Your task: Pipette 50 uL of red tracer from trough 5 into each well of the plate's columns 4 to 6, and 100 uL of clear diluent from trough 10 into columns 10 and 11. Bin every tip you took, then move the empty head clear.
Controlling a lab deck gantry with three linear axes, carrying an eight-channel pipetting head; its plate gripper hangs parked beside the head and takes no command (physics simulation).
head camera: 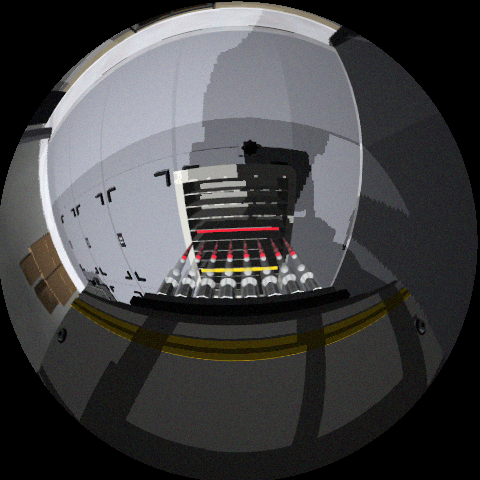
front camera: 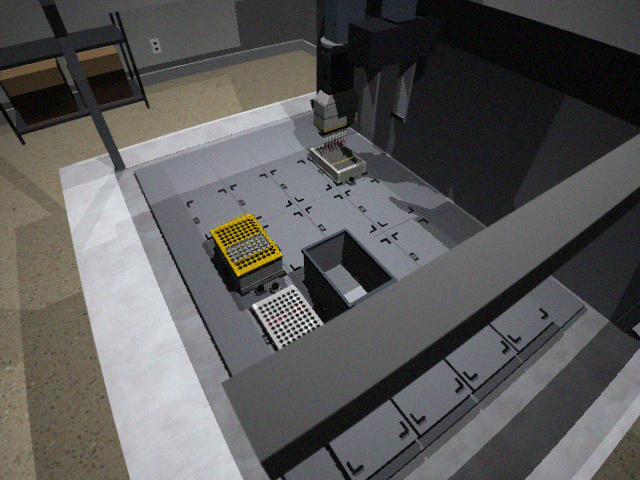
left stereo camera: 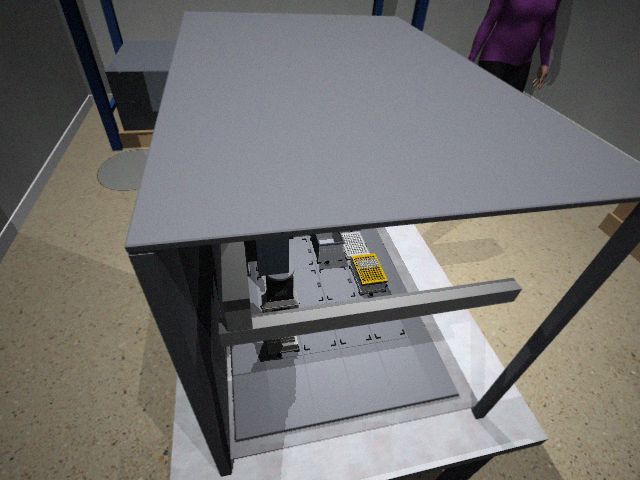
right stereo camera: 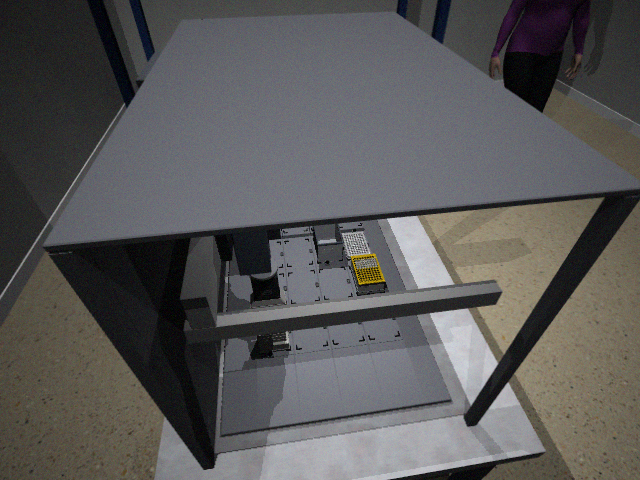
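Note:
My pipetting head (front camera: 329, 114) (head camera: 225, 395) hangs over the trough carrier (front camera: 352, 172) (head camera: 183, 210) at the deck's far end. Its eight tips (front camera: 334, 139) (head camera: 229, 265) have red liquid in their lower ends and point down above the troughs. A red trough (head camera: 238, 230) and a yellow one (head camera: 239, 269) show; the clear diluent cannot be made out. The white plate (front camera: 286, 316) (right stereo camera: 355, 243) has faint red wells; their exact columns are unclear. The yellow tip rack (front camera: 237, 233) (left stereo camera: 373, 276) (right stereo camera: 369, 276) holds tips in its middle, with empty holes at both ends. My plate gripper's fingers cannot be made out.
The dark open bin (front camera: 315, 273) (left stereo camera: 330, 254) (right stereo camera: 329, 254) stands beside the plate and rack. A long grey beam (front camera: 434, 289) (left stereo camera: 382, 310) (right stereo camera: 356, 311) crosses the front view and hides part of the plate. A dark wall (front camera: 496, 139) bounds the deck behind the carrier.

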